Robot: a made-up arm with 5 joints.
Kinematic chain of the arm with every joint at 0, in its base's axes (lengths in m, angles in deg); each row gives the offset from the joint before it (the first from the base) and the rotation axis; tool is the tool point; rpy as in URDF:
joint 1: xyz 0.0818 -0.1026 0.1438 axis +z
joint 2: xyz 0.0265 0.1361 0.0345 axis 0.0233 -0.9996 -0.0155
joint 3: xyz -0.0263 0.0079 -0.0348 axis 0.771 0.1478 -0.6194
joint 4: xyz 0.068 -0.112 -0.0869 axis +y
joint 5: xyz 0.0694 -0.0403 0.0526 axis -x
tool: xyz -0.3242 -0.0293 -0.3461 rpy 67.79 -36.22 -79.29
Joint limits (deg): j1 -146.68..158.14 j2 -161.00..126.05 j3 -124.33..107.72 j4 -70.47..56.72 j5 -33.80..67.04
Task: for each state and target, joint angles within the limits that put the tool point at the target. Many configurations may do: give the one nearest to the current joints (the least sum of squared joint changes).
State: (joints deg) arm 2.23 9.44 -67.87 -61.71 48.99
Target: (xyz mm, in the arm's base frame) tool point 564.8 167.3 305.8
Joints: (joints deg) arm 24.20 -0.21 -97.40 -70.47 40.63
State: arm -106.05 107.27 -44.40 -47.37 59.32
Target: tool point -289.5 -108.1 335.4
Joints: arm -89.54 103.92 -53.28 -21.79 44.49
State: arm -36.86 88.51 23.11 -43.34 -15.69
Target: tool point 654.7 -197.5 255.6
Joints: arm -32.73 94.35 30.05 -46.12 -15.97
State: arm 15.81 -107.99 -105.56 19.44 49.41
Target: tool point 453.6 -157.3 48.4
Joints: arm 13.39 -94.36 -90.78 28.55 35.42
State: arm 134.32 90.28 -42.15 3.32 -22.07
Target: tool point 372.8 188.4 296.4
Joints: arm 89.84 96.82 -41.35 -21.31 11.18
